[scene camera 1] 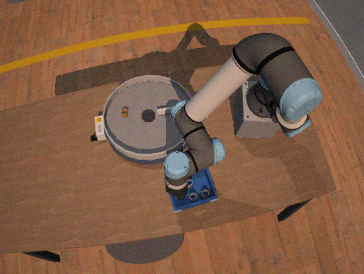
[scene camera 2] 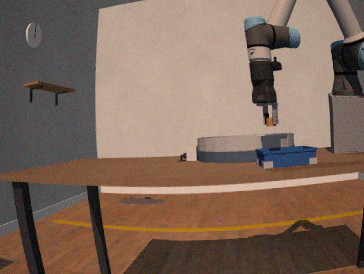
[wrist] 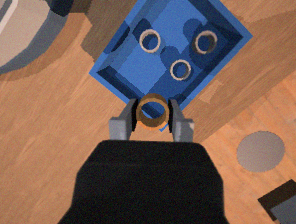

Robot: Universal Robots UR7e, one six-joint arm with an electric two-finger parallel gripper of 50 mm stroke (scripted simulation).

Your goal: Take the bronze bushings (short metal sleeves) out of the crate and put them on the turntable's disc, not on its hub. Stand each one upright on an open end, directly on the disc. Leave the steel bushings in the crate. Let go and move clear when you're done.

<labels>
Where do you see a blue crate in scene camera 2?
297, 155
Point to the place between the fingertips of my gripper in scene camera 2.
271, 124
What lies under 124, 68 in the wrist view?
A blue crate.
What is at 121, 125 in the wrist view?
My gripper.
</labels>
